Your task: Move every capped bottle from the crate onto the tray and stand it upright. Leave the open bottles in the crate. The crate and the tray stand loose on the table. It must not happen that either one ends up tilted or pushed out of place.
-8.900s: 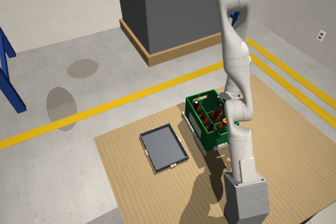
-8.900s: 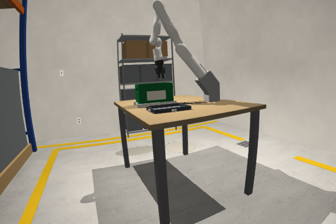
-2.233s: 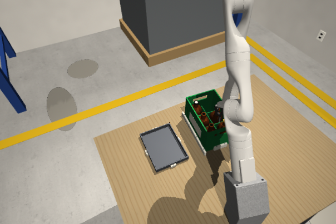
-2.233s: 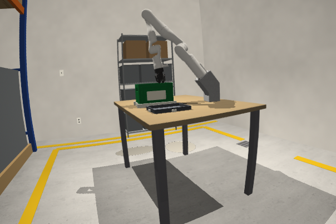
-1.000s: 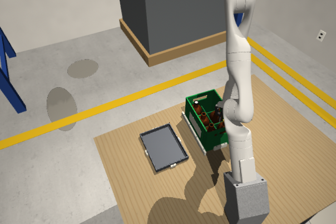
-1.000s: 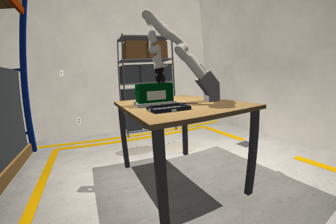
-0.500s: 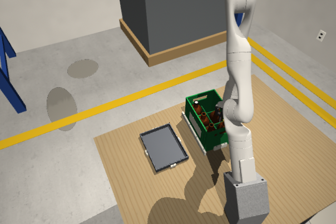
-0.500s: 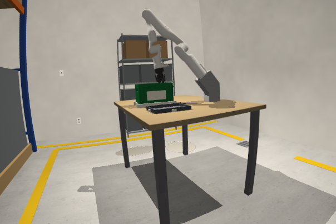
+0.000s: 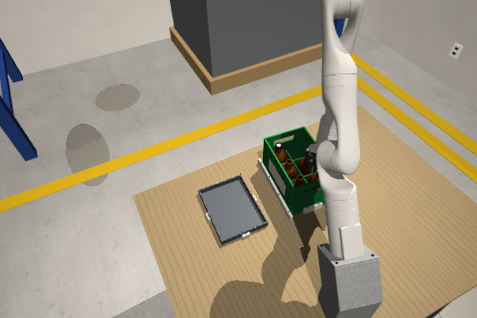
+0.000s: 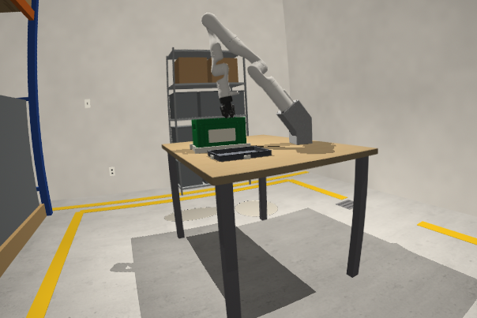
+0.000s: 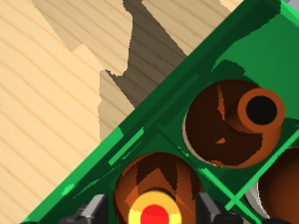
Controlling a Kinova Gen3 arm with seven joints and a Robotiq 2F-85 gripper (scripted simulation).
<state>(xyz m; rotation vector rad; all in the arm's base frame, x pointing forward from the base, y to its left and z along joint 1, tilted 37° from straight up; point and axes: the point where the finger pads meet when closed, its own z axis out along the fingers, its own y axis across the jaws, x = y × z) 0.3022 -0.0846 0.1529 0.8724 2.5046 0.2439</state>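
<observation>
Now: hand 7 cm above the brown bottle. Round my hand: green crate 8 cm below, 8 cm ahead, 5 cm to the left; then grey tray 34 cm to the left, 15 cm below, 4 cm ahead.
</observation>
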